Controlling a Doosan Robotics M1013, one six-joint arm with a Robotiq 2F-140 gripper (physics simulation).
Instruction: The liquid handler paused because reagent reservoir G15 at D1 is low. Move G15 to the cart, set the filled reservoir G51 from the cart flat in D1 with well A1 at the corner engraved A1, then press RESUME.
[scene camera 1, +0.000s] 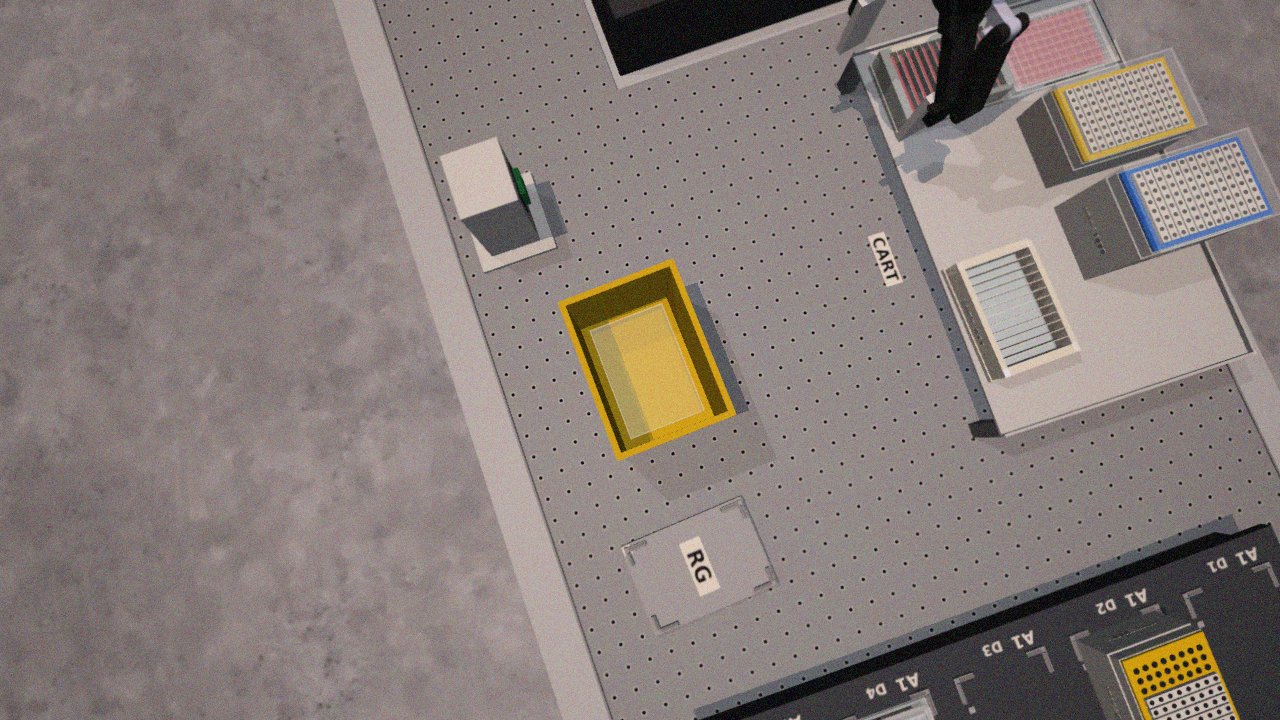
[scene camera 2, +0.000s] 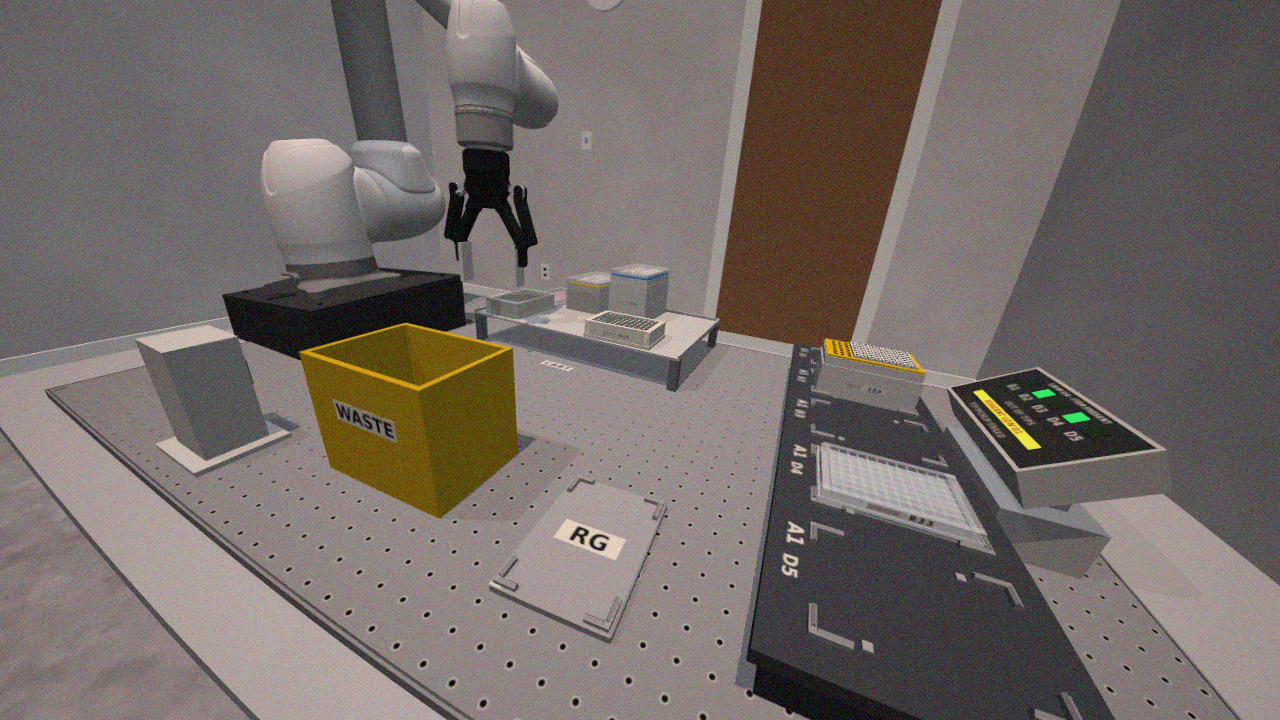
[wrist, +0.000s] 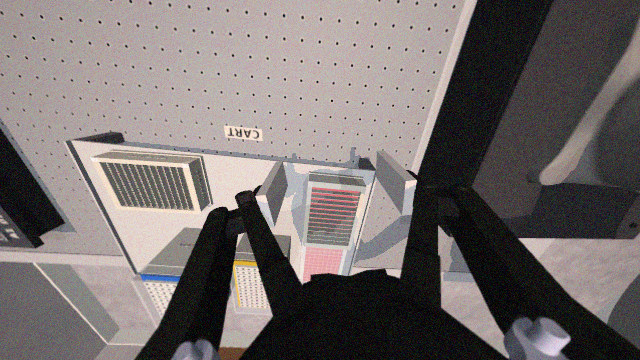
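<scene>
The red-filled reservoir lies flat at the back corner of the cart. Its label is not readable. My gripper is open and empty above it; in the wrist view the fingers stand to either side of this reservoir. A second reservoir, with pale contents, lies near the cart's other end. The D1 label and a corner bracket show on the deck. A pale box carries a green button; its lettering is not readable.
Yellow-rimmed and blue-rimmed tip boxes and a pink plate stand close by on the cart. The yellow waste bin, RG plate and screen stand farther off.
</scene>
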